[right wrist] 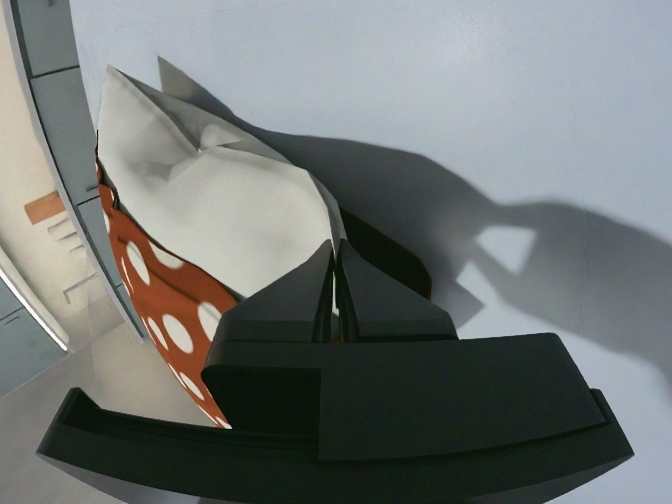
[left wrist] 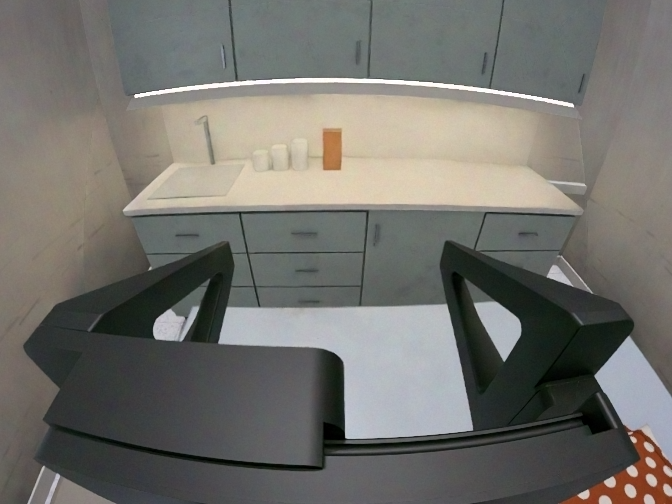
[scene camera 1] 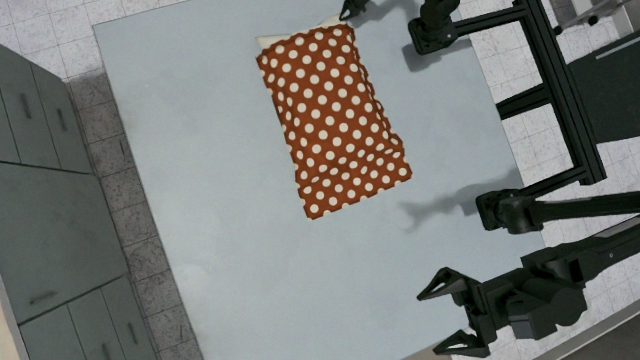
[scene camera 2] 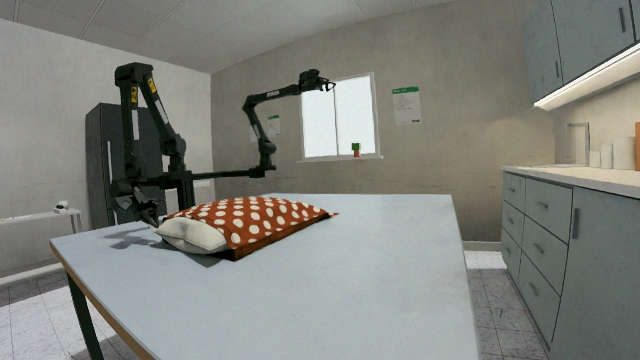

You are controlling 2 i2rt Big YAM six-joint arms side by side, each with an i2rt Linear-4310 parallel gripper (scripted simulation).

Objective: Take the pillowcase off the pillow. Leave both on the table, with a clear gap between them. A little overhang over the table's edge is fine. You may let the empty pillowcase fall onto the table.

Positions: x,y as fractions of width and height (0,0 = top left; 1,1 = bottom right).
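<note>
From scene camera 1 I can see my left gripper (scene camera 1: 0.66,0.90), and there's a red-brown pillowcase (scene camera 1: 0.54,0.42) in there too. Scene camera 2 has that pillowcase (scene camera 2: 0.39,0.62) as well, along with a cream pillow (scene camera 2: 0.30,0.65). My left wrist view gives me the left gripper (left wrist: 0.50,0.50). As for the right wrist view, it's got my right gripper (right wrist: 0.50,0.50), the pillow (right wrist: 0.30,0.38) and the pillowcase (right wrist: 0.27,0.61).
</note>
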